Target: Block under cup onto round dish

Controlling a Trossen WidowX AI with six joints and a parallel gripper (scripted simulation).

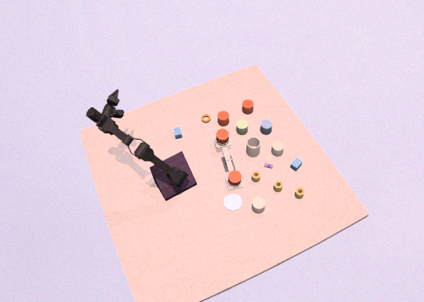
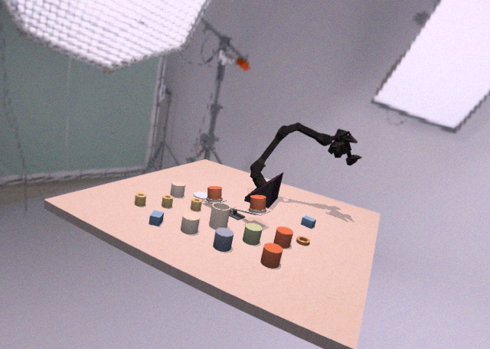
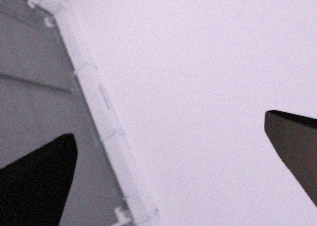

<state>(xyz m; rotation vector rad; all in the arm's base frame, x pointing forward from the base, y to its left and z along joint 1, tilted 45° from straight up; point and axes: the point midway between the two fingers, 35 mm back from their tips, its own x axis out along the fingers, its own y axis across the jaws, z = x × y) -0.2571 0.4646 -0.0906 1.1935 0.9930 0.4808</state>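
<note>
The pale green block is 48 cm ahead of my gripper tip, 53 cm to the right of it and 35 cm below it. Round my gripper tip: grey balance 49 cm ahead, 40 cm to the right, 35 cm below; round dish 43 cm ahead, 64 cm to the right, 39 cm below.
</note>
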